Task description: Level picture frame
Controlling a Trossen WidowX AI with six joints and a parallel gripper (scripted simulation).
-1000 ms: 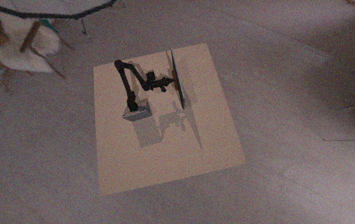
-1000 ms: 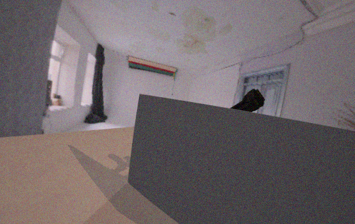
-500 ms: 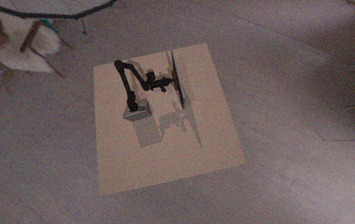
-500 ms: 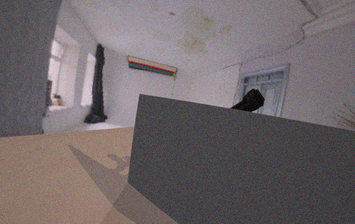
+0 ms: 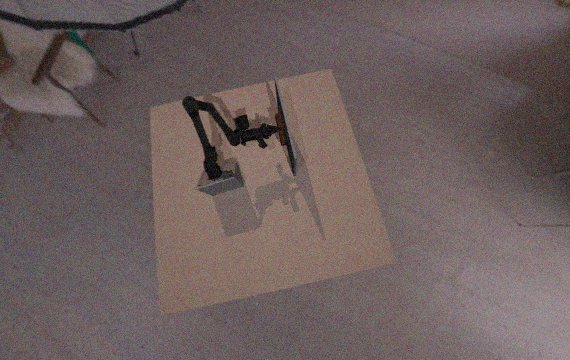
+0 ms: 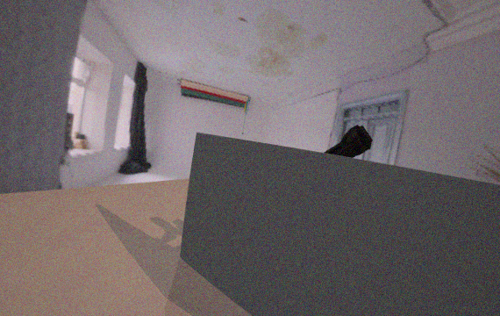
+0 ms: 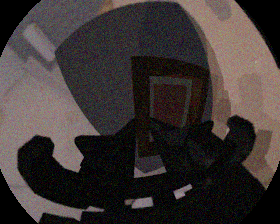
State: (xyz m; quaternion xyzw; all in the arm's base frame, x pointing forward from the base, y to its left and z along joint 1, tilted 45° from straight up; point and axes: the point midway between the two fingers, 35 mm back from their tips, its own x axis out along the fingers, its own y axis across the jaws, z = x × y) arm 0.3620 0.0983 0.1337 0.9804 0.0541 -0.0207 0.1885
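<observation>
The picture frame lies 50 mm below my gripper tip, 20 mm to the left of it and 10 mm ahead of it. Round my gripper tip: wall panel: 50 mm below, 20 mm to the left, 20 mm ahead.
</observation>
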